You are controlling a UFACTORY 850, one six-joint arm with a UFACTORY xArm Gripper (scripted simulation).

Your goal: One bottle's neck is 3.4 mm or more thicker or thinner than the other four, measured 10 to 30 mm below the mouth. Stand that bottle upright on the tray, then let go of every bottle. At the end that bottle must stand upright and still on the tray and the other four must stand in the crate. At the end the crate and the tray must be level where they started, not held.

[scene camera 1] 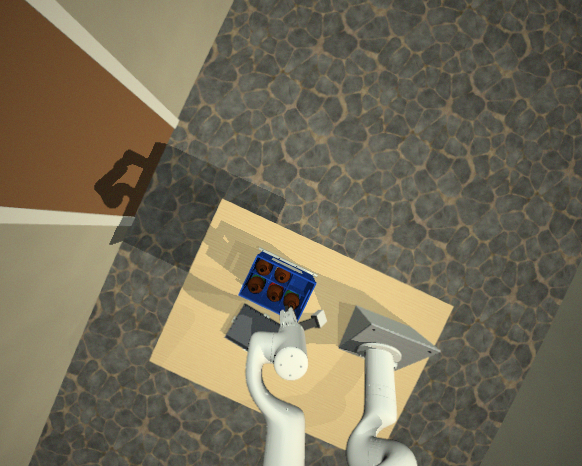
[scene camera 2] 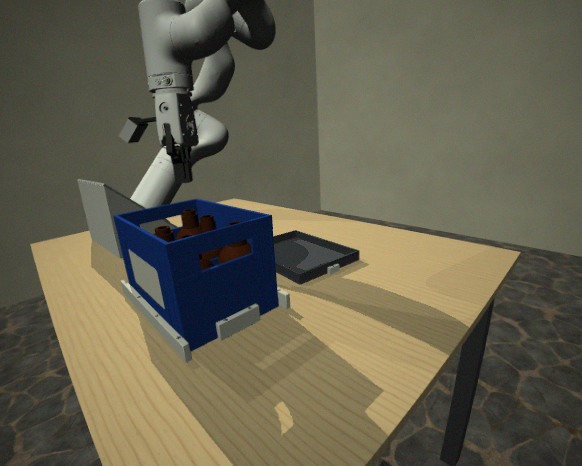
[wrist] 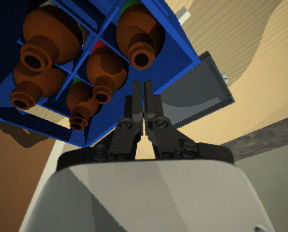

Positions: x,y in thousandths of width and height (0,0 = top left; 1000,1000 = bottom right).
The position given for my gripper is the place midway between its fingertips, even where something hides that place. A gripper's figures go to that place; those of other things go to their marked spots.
Scene:
My gripper (scene camera 2: 317,392): 0.68 m from the lens. A blue crate (scene camera 2: 290,591) is 0.47 m from the lens.

